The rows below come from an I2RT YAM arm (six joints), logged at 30 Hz.
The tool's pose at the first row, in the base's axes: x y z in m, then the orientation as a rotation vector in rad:
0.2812 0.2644 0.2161 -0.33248 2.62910 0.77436
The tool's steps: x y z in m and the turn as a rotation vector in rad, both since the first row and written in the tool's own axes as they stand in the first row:
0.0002 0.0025 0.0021 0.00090 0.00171 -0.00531
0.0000 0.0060 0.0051 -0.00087 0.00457 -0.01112
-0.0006 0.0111 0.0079 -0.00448 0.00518 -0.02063
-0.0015 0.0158 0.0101 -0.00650 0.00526 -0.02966
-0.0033 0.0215 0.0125 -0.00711 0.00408 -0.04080
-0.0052 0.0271 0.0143 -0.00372 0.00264 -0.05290
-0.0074 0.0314 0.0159 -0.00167 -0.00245 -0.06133
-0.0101 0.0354 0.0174 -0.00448 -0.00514 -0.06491
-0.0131 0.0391 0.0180 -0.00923 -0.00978 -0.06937
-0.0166 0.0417 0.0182 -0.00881 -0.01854 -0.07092
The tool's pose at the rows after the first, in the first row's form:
0.2808 0.2676 0.2156 -0.33988 2.62903 0.77148
0.2807 0.2722 0.2150 -0.34922 2.62902 0.77205
0.2804 0.2780 0.2154 -0.36275 2.62496 0.77379
0.2803 0.2832 0.2163 -0.37495 2.62101 0.77354
0.2808 0.2894 0.2179 -0.38882 2.61548 0.77065
0.2812 0.2952 0.2199 -0.40265 2.61050 0.76209
0.2822 0.2999 0.2216 -0.41034 2.60313 0.75644
0.2838 0.3044 0.2235 -0.41436 2.59839 0.75892
0.2855 0.3081 0.2260 -0.41906 2.59090 0.76363
0.2878 0.3107 0.2285 -0.41662 2.58237 0.76231

